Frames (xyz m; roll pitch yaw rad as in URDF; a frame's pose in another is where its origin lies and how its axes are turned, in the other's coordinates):
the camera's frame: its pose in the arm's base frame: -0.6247 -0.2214 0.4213 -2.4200 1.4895 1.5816
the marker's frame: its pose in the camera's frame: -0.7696 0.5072 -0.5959 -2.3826 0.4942 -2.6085
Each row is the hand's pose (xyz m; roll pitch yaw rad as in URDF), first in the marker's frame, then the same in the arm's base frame.
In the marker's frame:
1: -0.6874 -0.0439 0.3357 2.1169 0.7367 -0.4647
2: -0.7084 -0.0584 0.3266 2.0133 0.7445 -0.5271
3: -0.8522 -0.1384 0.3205 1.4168 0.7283 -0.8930
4: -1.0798 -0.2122 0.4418 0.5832 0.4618 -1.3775
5: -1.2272 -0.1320 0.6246 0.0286 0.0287 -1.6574
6: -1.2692 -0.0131 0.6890 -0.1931 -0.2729 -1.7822
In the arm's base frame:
1: 0.1588 -0.2939 0.4425 -2.6630 -1.1191 -2.8351
2: 0.1440 -0.3127 0.4296 -2.7350 -1.0727 -2.8233
3: 0.0680 -0.3970 0.3103 -3.0932 -0.8019 -2.8123
4: 0.0133 -0.4282 0.0496 2.6968 -0.3329 -2.9258
5: 0.1155 -0.3725 -0.1696 2.2331 0.1351 -3.1309
6: 0.2414 -0.3528 -0.2313 1.9459 0.4087 2.9679

